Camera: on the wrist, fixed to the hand. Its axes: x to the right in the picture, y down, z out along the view.
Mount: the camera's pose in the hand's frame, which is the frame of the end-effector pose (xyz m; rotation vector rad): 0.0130 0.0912 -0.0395 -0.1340 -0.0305 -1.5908
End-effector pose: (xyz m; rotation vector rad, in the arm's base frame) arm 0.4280 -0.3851 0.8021 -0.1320 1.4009 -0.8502
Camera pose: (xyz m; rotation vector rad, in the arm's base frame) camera 0.4322 -0.3128 0.7328 -1.4809 1.1320 -1.9794
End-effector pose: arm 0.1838 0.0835 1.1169 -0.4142 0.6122 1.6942
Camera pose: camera 0.0898 0.0577 1.0935 -0.6943 0.0095 0.2023
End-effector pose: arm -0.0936 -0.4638 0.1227 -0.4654 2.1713 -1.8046
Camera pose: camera -0.1278 -0.4186 0.0400 1.7258 -1.1542 1.2658
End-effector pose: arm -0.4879 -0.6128 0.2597 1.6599 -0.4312 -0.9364
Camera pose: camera -0.4326 -0.6245 0.3425 1.6773 1.1252 -2.0061
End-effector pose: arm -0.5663 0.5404 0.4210 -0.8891 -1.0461 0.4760
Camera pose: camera -0.5195 0.5863 0.3452 0.0356 -1.4724 -0.9209
